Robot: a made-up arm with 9 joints. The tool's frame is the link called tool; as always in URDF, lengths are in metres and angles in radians. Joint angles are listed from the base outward. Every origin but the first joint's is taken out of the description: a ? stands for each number. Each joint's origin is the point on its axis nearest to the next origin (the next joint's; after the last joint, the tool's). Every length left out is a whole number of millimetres.
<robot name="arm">
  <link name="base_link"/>
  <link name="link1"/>
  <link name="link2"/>
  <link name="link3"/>
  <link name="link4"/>
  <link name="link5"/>
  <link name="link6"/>
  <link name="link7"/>
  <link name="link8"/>
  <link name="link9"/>
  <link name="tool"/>
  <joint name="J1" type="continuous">
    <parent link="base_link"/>
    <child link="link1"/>
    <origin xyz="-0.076 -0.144 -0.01" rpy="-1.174 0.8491 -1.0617"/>
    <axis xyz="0 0 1"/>
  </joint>
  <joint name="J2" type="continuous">
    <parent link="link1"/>
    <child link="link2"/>
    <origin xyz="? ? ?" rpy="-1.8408 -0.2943 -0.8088"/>
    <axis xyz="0 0 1"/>
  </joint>
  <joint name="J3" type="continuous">
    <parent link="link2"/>
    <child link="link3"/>
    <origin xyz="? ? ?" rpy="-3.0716 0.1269 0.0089"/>
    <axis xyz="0 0 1"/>
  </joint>
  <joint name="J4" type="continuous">
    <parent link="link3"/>
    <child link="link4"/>
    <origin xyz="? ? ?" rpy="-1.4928 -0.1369 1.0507"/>
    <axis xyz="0 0 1"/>
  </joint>
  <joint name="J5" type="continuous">
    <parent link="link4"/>
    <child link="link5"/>
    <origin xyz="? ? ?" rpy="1.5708 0 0.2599"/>
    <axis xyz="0 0 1"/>
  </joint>
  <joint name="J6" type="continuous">
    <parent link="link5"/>
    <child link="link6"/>
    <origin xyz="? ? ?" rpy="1.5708 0 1.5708"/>
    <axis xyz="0 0 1"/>
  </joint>
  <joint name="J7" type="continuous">
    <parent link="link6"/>
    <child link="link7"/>
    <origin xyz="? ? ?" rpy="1.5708 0 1.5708"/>
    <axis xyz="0 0 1"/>
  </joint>
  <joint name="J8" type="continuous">
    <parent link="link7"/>
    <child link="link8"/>
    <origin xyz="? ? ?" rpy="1.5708 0 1.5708"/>
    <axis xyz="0 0 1"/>
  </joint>
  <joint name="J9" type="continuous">
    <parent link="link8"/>
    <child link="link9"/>
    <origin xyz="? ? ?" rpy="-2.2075 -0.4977 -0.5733"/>
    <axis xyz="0 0 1"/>
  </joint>
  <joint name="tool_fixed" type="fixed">
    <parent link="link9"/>
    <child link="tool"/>
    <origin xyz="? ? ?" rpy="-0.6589 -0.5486 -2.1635"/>
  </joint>
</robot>
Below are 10 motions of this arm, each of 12 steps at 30 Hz.
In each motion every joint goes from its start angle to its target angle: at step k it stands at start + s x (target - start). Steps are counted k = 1, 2, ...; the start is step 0. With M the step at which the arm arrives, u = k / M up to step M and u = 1 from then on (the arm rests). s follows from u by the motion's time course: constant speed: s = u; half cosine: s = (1 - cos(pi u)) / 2; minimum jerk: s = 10 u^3 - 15 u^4 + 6 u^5.
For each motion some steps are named. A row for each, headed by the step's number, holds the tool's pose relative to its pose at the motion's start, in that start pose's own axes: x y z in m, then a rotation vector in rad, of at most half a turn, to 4 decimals.
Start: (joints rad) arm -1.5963 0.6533 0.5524 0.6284 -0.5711 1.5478 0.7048 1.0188 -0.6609
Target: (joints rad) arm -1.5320 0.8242 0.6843 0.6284 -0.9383 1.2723 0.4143 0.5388 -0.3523
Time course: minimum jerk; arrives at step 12
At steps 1, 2, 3, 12:
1: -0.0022 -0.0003 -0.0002 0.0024 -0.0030 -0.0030
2: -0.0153 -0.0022 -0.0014 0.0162 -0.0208 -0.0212
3: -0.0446 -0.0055 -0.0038 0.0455 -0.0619 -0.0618
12: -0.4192 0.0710 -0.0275 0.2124 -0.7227 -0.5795

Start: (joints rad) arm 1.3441 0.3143 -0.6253 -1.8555 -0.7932 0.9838 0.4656 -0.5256 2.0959
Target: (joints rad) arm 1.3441 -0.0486 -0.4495 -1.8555 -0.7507 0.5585 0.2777 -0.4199 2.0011
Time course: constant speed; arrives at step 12
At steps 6, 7, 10, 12:
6: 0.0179 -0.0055 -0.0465 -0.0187 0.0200 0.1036
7: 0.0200 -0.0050 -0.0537 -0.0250 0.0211 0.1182
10: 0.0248 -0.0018 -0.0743 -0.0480 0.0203 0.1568
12: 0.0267 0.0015 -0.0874 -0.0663 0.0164 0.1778

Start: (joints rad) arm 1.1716 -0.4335 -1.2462 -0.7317 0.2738 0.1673 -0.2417 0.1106 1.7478
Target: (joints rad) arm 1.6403 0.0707 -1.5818 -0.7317 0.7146 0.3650 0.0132 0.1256 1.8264
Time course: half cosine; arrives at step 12
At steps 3, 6, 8, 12:
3: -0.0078 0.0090 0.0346 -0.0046 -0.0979 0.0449
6: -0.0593 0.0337 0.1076 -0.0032 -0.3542 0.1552
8: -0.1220 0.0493 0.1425 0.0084 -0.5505 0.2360
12: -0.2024 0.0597 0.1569 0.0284 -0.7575 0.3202

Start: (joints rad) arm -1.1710 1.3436 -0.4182 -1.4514 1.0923 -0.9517 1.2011 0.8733 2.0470
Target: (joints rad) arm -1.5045 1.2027 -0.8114 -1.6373 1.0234 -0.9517 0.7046 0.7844 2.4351
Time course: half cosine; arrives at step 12
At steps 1, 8, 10, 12:
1: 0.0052 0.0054 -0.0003 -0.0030 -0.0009 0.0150
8: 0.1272 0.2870 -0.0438 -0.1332 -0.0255 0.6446
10: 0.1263 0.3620 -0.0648 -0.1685 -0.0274 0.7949
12: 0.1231 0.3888 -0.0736 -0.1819 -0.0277 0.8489

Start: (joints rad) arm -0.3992 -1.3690 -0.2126 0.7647 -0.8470 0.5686 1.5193 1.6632 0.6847
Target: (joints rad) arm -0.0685 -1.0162 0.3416 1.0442 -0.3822 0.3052 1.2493 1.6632 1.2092
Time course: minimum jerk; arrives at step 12
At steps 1, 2, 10, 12:
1: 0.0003 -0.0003 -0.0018 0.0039 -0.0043 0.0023
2: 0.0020 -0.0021 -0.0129 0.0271 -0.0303 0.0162
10: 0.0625 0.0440 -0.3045 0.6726 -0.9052 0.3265
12: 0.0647 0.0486 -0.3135 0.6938 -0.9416 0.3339

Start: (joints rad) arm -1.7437 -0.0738 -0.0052 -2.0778 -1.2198 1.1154 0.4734 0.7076 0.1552
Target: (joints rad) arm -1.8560 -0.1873 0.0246 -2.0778 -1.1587 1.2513 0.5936 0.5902 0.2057
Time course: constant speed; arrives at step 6
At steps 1, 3, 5, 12:
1: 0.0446 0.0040 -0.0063 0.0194 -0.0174 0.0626
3: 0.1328 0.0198 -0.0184 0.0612 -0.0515 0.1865
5: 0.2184 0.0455 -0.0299 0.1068 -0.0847 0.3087
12: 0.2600 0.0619 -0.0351 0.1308 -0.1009 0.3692

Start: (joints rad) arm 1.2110 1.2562 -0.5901 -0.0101 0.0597 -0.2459 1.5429 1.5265 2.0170
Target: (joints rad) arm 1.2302 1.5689 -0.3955 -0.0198 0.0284 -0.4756 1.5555 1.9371 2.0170
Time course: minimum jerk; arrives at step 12
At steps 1, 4, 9, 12:
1: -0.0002 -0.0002 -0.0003 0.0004 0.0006 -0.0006
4: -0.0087 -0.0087 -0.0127 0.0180 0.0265 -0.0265
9: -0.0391 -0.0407 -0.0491 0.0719 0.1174 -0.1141
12: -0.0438 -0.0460 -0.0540 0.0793 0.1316 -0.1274

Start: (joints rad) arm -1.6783 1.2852 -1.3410 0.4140 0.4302 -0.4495 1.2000 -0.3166 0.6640
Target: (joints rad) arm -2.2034 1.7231 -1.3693 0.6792 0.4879 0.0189 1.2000 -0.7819 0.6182
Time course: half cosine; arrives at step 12
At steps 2, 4, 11, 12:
2: 0.0382 0.0027 -0.0407 0.0330 0.0349 0.0276
4: 0.1295 0.0200 -0.1646 0.1262 0.1341 0.0965
11: 0.2216 0.2214 -0.7639 0.5259 0.5836 0.2631
12: 0.2175 0.2280 -0.7778 0.5354 0.5951 0.2646

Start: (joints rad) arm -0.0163 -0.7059 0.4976 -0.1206 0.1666 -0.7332 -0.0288 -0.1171 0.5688
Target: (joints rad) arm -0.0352 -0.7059 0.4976 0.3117 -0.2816 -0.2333 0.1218 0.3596 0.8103
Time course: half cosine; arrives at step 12
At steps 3, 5, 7, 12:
3: 0.0065 -0.0341 -0.0937 0.1685 -0.0006 0.0396
5: 0.0198 -0.0578 -0.2351 0.4177 -0.0101 0.1071
7: 0.0399 -0.0479 -0.3854 0.6894 -0.0337 0.1959
12: 0.0762 0.0170 -0.5583 1.0406 -0.0902 0.3432

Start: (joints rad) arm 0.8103 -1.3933 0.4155 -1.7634 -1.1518 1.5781 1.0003 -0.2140 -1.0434
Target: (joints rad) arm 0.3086 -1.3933 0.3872 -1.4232 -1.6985 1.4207 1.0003 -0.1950 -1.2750
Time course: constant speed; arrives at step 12
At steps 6, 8, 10, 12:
6: -0.3397 -0.0902 -0.0435 0.1282 -0.2427 -0.5108
8: -0.4613 -0.0785 -0.0890 0.1817 -0.2993 -0.6937
10: -0.5786 -0.0417 -0.1449 0.2404 -0.3432 -0.8811
12: -0.6867 0.0208 -0.2069 0.3041 -0.3740 -1.0719

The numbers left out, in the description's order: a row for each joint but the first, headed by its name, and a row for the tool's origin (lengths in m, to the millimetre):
J2: 0.053 0.17 0
J3: 0.014 -0.035 0
J4: -0.297 -0.022 0
J5: -0.022 0.06 0
J6: 0.078 0.036 0
J7: -0.05 -0.056 0
J8: -0.543 0.182 0
J9: 0.113 0.086 0
tool: -0.216 0.039 0

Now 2 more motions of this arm.
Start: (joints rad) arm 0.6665 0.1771 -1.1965 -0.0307 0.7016 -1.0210 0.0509 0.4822 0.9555
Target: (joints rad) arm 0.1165 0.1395 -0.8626 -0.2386 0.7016 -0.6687 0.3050 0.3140 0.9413
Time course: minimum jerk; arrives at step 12
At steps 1, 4, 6, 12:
1: 0.0000 0.0004 0.0016 -0.0025 -0.0013 0.0006
4: -0.0007 0.0170 0.0636 -0.1020 -0.0478 0.0228
6: -0.0092 0.0459 0.1494 -0.2386 -0.1017 0.0428
12: -0.0452 0.1063 0.2872 -0.4559 -0.1694 0.0410

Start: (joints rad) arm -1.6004 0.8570 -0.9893 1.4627 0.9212 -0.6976 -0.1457 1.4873 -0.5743
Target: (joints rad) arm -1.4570 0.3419 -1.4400 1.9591 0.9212 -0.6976 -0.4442 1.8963 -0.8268
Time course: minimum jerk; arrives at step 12
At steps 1, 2, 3, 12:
1: 0.0000 -0.0009 0.0025 -0.0044 0.0025 -0.0006
2: 0.0001 -0.0064 0.0176 -0.0307 0.0176 -0.0041
3: 0.0005 -0.0176 0.0521 -0.0899 0.0504 -0.0128
12: 0.0035 -0.0240 0.5567 -0.8689 0.3517 -0.2510

